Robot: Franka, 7 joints.
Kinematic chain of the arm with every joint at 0, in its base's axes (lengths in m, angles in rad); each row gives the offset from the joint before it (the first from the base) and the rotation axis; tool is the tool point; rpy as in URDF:
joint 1: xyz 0 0 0.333 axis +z
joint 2: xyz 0 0 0 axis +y
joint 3: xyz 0 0 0.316 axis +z
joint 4: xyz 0.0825 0 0 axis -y
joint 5: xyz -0.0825 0 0.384 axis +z
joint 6: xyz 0 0 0 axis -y
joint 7: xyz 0.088 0 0 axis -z
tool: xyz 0 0 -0.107 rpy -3.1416 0 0
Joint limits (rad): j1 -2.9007..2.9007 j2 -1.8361..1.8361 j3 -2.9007..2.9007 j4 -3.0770..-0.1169 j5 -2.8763..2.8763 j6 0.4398..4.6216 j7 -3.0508..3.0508
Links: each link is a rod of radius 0.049 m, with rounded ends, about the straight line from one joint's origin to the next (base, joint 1, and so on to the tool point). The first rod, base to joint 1, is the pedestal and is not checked.
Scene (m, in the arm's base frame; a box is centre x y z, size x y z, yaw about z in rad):
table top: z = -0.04
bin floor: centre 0 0.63 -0.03 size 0.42 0.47 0.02 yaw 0.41
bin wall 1: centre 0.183 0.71 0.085 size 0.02 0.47 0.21 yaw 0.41
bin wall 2: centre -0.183 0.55 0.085 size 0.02 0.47 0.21 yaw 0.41
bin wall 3: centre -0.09 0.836 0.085 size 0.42 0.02 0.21 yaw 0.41
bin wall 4: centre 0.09 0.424 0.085 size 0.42 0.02 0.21 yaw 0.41
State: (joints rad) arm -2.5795 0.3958 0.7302 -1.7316 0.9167 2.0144 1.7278
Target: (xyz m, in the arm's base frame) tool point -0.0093 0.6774 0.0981
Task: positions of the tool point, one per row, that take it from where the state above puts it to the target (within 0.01 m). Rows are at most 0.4 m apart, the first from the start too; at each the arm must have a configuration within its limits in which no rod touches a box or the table.
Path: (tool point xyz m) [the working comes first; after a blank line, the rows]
Joints at the target: -1.1196 -1.0533 2.5259 -1.4709 1.0795 1.9498 1.7278
Straight joint move there: touches bin wall 1.

1: 0.1610 -0.6002 0.5584
2: 0.4527 -0.3853 0.6301
3: 0.5944 -0.0427 0.6348
4: 0.5401 0.3188 0.5725
5: 0.3122 0.5851 0.4567
6: -0.0092 0.6774 0.3110
7: -0.0131 0.6865 0.2074
8: -0.0093 0.6774 0.0981

